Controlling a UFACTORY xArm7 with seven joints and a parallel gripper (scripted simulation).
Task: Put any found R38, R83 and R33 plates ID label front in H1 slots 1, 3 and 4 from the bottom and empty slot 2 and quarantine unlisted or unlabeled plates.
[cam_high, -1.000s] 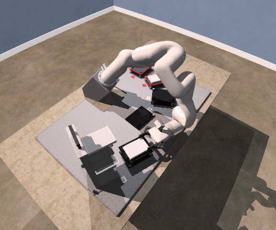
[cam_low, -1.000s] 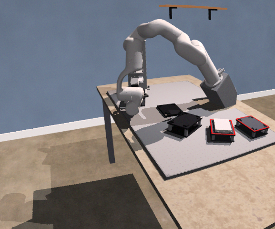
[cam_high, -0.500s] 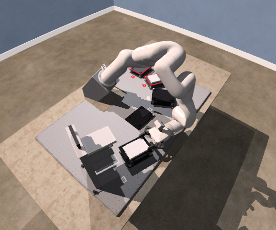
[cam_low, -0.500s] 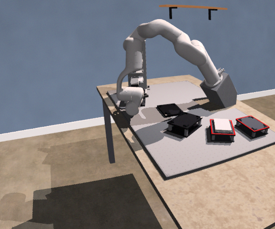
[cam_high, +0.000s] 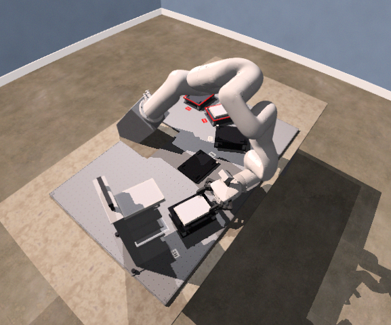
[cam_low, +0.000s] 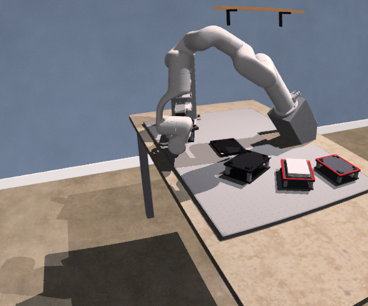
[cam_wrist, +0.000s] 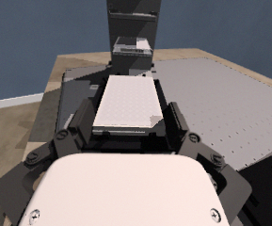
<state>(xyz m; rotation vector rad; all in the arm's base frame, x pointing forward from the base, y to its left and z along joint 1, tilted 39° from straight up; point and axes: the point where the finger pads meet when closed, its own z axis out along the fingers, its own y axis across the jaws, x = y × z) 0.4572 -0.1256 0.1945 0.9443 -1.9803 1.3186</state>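
Now: the RG deck label 5 cm to the left of my hand and 8 cm below it. The rest, counted from my hand: plate hotel H1 (3 cm behind, 32 cm to the right, 10 cm above); pale plate (2 cm behind, 24 cm to the right, 2 cm above); H1 deck label (8 cm ahead, 20 cm to the right, 8 cm below).
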